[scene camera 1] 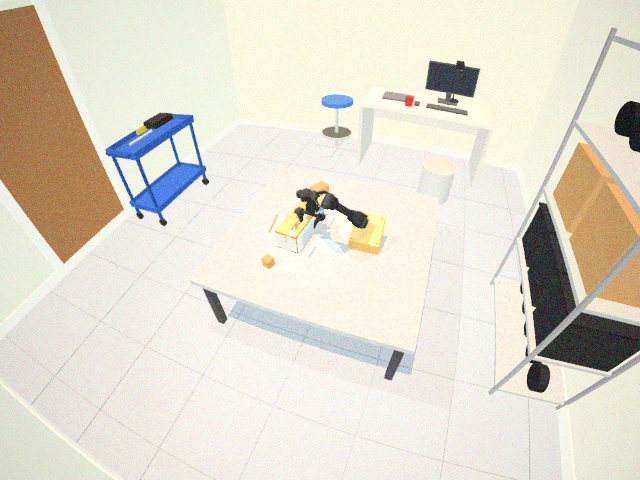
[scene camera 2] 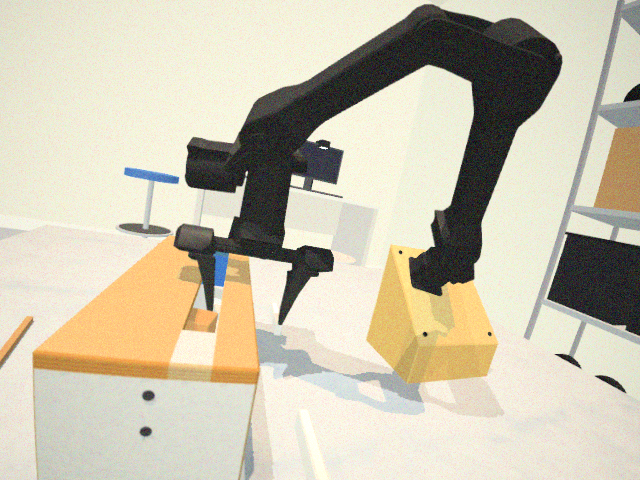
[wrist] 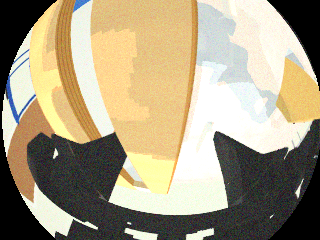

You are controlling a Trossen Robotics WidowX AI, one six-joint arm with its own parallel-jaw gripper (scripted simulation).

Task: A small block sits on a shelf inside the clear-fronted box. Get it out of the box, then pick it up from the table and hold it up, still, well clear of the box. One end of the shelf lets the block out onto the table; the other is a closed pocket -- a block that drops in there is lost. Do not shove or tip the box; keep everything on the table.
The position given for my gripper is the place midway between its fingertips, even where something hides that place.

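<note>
What you'd see is my gripper [scene camera 2: 245, 321], and there's a view of my gripper [wrist: 175, 133] from the wrist as well.
</note>
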